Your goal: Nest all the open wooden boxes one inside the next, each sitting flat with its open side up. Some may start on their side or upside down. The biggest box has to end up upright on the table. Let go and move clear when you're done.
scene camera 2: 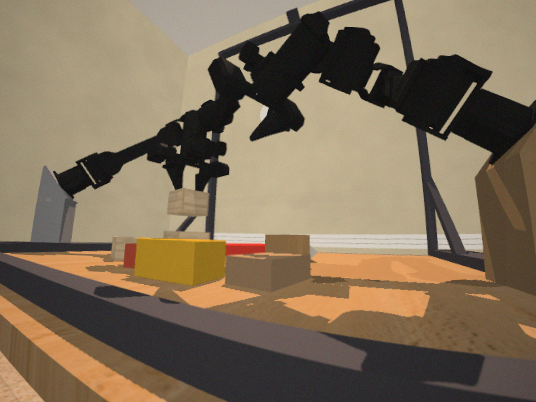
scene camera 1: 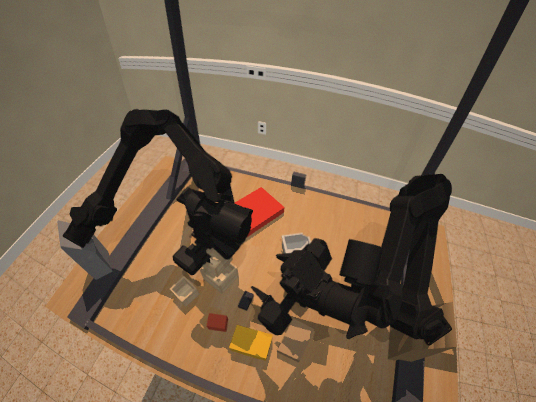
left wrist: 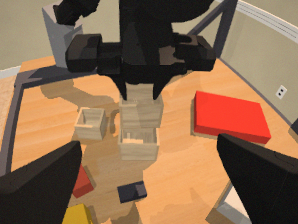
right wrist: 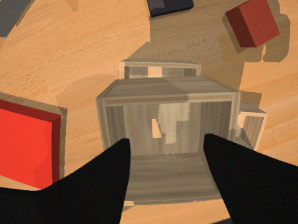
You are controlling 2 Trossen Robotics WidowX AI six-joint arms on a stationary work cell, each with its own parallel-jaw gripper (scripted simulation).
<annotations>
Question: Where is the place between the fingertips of my right gripper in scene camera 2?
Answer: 188, 198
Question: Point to a flat red slab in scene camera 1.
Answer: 265, 208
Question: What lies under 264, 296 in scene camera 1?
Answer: My left gripper.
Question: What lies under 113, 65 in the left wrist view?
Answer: My right gripper.
</annotations>
